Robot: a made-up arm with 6 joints. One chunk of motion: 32 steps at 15 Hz.
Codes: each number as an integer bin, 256 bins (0 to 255) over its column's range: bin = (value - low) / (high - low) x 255, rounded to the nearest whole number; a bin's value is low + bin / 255 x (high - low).
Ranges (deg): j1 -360.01..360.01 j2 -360.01..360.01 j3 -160..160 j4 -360.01..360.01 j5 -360.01..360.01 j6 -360.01..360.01
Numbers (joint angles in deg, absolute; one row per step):
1: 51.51 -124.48 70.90 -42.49 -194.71 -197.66
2: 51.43 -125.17 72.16 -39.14 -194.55 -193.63
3: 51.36 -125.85 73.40 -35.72 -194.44 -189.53
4: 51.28 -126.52 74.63 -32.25 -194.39 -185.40
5: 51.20 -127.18 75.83 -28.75 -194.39 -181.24
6: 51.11 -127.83 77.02 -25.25 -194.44 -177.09
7: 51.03 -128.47 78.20 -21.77 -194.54 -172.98
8: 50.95 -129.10 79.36 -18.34 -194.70 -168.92
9: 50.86 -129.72 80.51 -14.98 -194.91 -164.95
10: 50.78 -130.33 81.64 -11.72 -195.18 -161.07
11: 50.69 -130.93 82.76 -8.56 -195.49 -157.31
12: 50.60 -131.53 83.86 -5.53 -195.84 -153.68
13: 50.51 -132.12 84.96 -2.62 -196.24 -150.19
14: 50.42 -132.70 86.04 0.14 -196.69 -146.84
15: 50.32 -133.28 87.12 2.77 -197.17 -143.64
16: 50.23 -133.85 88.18 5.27 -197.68 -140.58
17: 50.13 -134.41 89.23 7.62 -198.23 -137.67
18: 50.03 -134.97 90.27 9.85 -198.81 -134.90
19: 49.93 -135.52 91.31 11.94 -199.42 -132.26
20: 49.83 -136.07 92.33 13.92 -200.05 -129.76
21: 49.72 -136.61 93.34 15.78 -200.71 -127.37
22: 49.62 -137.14 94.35 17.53 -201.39 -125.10
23: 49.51 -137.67 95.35 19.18 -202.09 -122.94
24: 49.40 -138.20 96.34 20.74 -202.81 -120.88
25: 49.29 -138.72 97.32 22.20 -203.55 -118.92
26: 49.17 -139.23 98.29 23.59 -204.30 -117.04
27: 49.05 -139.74 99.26 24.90 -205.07 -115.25
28: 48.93 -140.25 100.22 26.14 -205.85 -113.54
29: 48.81 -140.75 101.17 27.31 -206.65 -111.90
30: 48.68 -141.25 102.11 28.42 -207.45 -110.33
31: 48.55 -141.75 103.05 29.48 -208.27 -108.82
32: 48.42 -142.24 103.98 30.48 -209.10 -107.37
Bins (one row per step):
1: 146 83 184 112 59 57
2: 146 83 185 114 59 59
3: 146 83 186 115 59 60
4: 146 83 187 116 59 62
5: 146 82 188 117 59 63
6: 146 82 189 119 59 65
7: 146 82 190 120 59 66
8: 146 82 191 121 59 68
9: 146 82 192 122 58 69
10: 145 81 193 123 58 70
11: 145 81 193 124 58 72
12: 145 81 194 126 58 73
13: 145 81 195 127 58 74
14: 145 81 196 128 58 75
15: 145 80 197 128 58 77
16: 145 80 198 129 57 78
17: 145 80 199 130 57 79
18: 145 80 199 131 57 80
19: 145 80 200 132 57 81
20: 145 79 201 132 57 82
21: 145 79 202 133 56 82
22: 145 79 203 134 56 83
23: 145 79 203 134 56 84
24: 145 79 204 135 56 85
25: 145 78 205 135 55 85
26: 145 78 206 136 55 86
27: 145 78 207 136 55 87
28: 145 78 207 137 55 87
29: 145 78 208 137 54 88
30: 145 77 209 138 54 88
31: 145 77 210 138 54 89
32: 145 77 210 138 53 89

